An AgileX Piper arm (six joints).
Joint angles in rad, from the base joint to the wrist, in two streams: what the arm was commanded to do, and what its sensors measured. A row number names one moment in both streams.
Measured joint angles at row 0:
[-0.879, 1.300, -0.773, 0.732, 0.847, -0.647]
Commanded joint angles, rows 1 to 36:
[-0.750, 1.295, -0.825, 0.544, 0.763, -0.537]
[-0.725, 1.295, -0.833, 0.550, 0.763, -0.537]
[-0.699, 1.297, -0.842, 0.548, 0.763, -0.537]
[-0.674, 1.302, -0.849, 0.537, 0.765, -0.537]
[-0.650, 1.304, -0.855, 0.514, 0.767, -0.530]
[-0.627, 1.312, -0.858, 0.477, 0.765, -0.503]
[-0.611, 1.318, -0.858, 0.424, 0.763, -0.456]
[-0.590, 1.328, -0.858, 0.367, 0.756, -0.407]
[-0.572, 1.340, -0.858, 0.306, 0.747, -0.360]
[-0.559, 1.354, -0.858, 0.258, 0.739, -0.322]
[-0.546, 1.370, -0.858, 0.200, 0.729, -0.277]
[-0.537, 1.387, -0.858, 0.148, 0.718, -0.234]
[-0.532, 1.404, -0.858, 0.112, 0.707, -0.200]
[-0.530, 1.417, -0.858, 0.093, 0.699, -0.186]
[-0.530, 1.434, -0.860, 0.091, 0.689, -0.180]
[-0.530, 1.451, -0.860, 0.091, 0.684, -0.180]
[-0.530, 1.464, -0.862, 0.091, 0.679, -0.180]
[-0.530, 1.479, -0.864, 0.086, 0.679, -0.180]
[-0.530, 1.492, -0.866, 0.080, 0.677, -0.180]
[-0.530, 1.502, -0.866, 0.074, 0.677, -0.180]
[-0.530, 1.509, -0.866, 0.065, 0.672, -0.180]
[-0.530, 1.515, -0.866, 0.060, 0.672, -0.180]
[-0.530, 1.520, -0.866, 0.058, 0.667, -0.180]
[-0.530, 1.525, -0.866, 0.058, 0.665, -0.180]
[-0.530, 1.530, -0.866, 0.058, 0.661, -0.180]
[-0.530, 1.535, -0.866, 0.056, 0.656, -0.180]
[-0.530, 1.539, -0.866, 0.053, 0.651, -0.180]
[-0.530, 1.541, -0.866, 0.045, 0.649, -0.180]
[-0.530, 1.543, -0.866, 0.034, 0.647, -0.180]
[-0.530, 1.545, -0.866, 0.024, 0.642, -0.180]
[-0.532, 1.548, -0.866, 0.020, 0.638, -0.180]
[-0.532, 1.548, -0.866, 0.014, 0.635, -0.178]
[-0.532, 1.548, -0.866, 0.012, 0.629, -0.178]
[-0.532, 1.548, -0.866, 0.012, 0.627, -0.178]
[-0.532, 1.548, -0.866, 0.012, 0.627, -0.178]
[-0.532, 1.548, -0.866, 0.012, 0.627, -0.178]
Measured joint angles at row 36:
[-0.535, 1.546, -0.861, 0.024, 0.642, -0.182]
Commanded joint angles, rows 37 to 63:
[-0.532, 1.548, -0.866, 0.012, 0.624, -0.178]
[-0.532, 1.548, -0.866, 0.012, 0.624, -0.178]
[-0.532, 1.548, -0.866, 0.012, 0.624, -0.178]
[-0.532, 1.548, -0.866, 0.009, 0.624, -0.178]
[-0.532, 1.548, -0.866, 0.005, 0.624, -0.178]
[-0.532, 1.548, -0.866, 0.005, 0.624, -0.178]
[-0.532, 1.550, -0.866, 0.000, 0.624, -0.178]
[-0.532, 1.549, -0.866, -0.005, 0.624, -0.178]
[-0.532, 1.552, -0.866, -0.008, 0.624, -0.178]
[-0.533, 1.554, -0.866, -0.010, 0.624, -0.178]
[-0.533, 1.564, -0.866, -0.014, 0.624, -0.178]
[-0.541, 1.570, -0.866, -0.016, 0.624, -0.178]
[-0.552, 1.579, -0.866, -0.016, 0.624, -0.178]
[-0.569, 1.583, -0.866, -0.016, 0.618, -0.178]
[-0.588, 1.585, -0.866, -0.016, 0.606, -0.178]
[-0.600, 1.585, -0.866, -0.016, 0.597, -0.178]
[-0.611, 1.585, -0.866, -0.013, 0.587, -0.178]
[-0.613, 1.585, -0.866, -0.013, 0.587, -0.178]
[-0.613, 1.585, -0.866, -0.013, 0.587, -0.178]
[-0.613, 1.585, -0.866, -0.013, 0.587, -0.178]
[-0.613, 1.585, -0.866, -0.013, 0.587, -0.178]
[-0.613, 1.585, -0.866, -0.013, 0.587, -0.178]
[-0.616, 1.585, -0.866, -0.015, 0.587, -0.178]
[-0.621, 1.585, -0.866, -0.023, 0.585, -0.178]
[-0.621, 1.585, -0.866, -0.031, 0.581, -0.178]
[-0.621, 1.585, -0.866, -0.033, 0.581, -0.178]
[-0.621, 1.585, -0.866, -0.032, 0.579, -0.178]
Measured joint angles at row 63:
[-0.610, 1.586, -0.861, -0.012, 0.594, -0.179]
